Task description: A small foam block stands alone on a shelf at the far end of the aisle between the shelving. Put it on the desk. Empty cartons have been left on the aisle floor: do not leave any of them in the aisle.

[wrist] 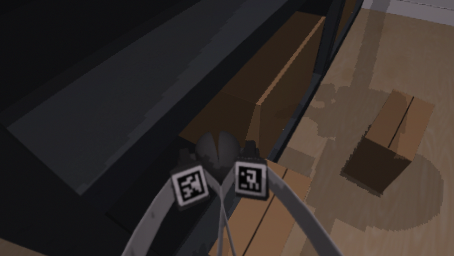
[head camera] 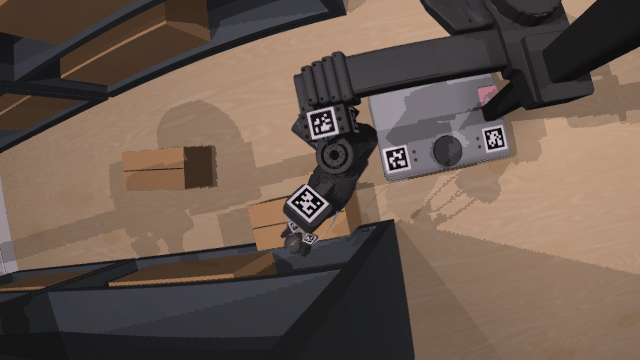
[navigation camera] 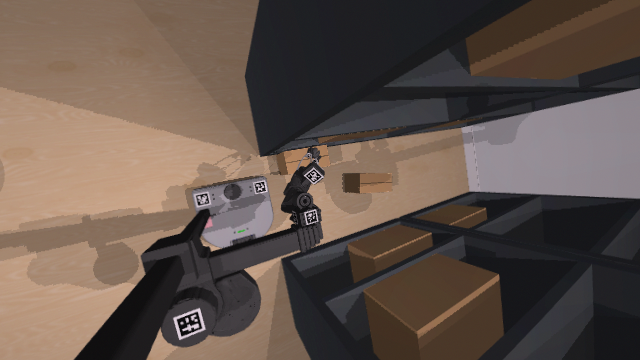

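One empty carton lies on the aisle floor along the shelving foot, close to the robot base. A second carton lies farther along the aisle, apart from the shelving. My gripper is shut and empty, its rubber tips together. In the head view it overlaps the near carton and the shelf edge; its height above them is hard to tell. The foam block and the desk do not show in these views.
Dark shelving with brown boxes borders the near carton. Opposite shelving holds more boxes. My base stands at the aisle mouth. A pale wall closes the far end.
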